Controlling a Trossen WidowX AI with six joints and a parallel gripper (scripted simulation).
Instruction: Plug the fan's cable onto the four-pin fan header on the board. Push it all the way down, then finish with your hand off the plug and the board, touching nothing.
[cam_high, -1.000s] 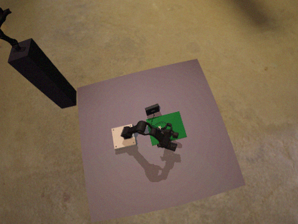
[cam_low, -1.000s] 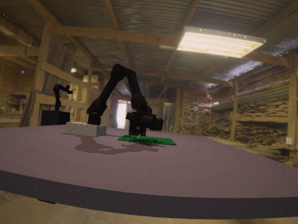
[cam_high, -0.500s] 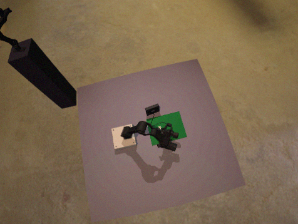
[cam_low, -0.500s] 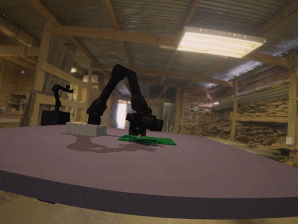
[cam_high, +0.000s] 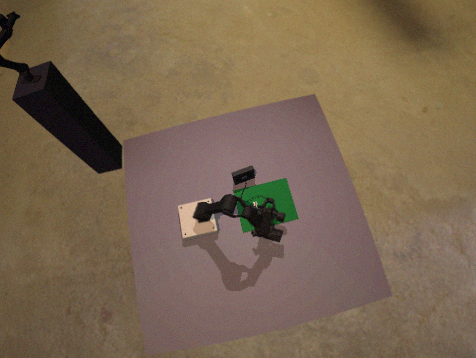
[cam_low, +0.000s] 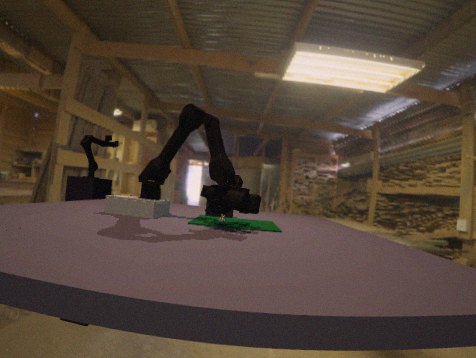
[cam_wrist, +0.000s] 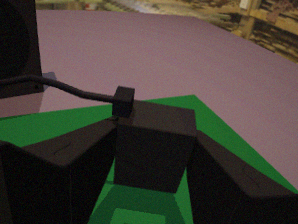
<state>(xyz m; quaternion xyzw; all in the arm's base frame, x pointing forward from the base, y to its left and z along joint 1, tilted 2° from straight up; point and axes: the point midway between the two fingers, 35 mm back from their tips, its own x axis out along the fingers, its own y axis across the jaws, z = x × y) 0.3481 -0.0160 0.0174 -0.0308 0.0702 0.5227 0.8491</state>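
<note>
Now: the green board 8 cm below my gripper tip and 3 cm behind it. Round my gripper tip: black fan plug (1 cm below); then four-pin fan header (8 cm behind, 7 cm below, 1 cm to the left); then fan (16 cm to the left, 11 cm behind, 1 cm below).
</note>
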